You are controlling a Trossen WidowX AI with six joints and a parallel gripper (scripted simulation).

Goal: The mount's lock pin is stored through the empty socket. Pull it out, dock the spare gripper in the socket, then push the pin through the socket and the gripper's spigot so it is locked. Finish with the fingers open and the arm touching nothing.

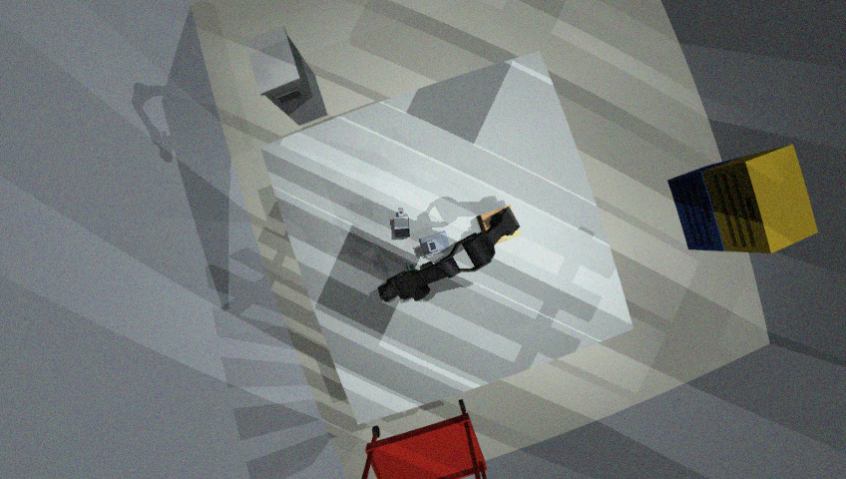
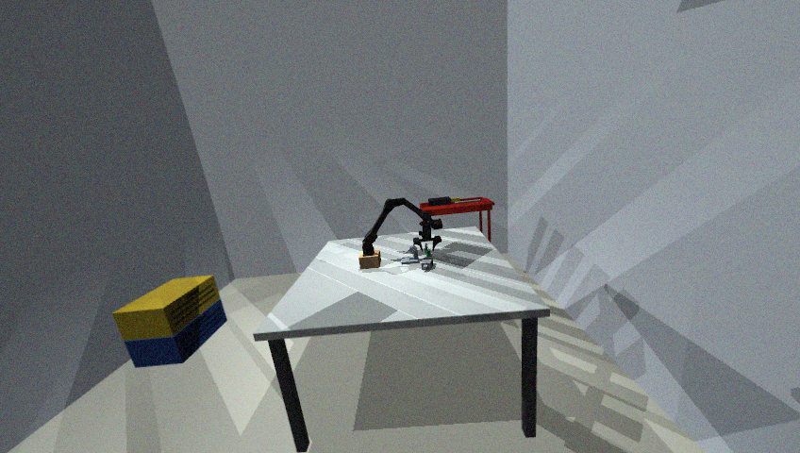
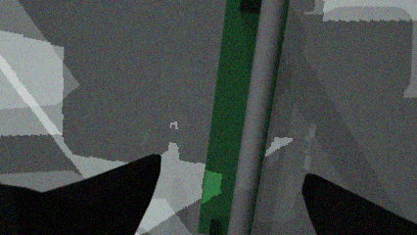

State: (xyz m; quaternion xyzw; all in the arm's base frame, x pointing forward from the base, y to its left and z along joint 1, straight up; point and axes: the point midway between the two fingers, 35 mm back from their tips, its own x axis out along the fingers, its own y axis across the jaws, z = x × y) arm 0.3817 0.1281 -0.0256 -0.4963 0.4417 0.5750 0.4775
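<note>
The green part is 20 mm to the left of my gripper tip. Round my gripper tip: spare gripper (220 mm to the right); grey mount (100 mm behind, 100 mm to the right, 30 mm above).
</note>
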